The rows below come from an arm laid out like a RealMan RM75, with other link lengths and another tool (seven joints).
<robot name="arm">
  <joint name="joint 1" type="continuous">
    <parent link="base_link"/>
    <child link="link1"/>
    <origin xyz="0 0 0.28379" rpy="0 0 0"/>
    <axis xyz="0 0 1"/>
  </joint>
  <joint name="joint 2" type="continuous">
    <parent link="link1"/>
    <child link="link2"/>
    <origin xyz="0 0 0" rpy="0 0 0"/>
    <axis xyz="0 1 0"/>
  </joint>
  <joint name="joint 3" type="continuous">
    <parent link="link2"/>
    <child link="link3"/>
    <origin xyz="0 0 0.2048" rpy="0 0 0"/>
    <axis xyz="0 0 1"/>
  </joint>
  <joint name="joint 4" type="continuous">
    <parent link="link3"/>
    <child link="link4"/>
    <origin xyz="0 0 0" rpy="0 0 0"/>
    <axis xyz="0 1 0"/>
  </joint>
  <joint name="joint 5" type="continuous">
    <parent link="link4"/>
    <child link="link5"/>
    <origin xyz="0 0 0.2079" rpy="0 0 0"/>
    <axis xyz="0 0 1"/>
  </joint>
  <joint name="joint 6" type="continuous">
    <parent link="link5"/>
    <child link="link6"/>
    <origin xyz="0 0 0" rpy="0 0 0"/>
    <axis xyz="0 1 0"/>
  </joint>
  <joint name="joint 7" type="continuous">
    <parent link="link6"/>
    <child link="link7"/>
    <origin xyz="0 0 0.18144" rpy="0 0 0"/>
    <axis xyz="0 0 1"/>
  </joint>
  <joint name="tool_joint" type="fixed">
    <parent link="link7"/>
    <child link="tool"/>
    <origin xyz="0.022 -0.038 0.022" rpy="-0.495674 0 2.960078"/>
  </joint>
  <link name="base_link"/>
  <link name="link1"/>
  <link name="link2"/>
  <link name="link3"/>
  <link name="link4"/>
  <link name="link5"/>
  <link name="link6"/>
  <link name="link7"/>
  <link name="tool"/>
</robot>
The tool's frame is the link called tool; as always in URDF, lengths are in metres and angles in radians. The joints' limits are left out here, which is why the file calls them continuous.
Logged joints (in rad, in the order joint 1, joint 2, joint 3, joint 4, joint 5, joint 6, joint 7), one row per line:
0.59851 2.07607 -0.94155 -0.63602 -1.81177 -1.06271 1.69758
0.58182 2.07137 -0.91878 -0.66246 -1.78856 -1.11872 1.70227
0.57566 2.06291 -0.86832 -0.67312 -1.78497 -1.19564 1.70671
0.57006 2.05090 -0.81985 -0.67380 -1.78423 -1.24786 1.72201
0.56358 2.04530 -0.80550 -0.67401 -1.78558 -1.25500 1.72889
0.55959 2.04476 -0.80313 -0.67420 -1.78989 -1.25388 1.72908
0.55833 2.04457 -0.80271 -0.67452 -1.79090 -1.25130 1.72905
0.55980 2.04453 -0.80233 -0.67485 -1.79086 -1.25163 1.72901
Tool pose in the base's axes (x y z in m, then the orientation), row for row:
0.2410 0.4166 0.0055 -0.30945 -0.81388 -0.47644 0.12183
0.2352 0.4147 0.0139 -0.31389 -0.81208 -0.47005 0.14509
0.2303 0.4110 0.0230 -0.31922 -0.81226 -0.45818 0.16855
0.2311 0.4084 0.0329 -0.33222 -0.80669 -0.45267 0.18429
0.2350 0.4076 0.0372 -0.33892 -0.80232 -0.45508 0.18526
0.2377 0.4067 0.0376 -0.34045 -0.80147 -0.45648 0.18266
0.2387 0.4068 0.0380 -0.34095 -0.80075 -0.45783 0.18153
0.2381 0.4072 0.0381 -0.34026 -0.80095 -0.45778 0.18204
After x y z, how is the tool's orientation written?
As a quaternion, x y z w.
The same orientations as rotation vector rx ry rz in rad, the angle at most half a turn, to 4 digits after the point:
-0.9033 -2.3758 -1.3908
-0.9043 -2.3395 -1.3542
-0.9077 -2.3097 -1.3029
-0.9366 -2.2742 -1.2762
-0.9550 -2.2607 -1.2823
-0.9606 -2.2615 -1.2880
-0.9626 -2.2608 -1.2926
-0.9604 -2.2608 -1.2921

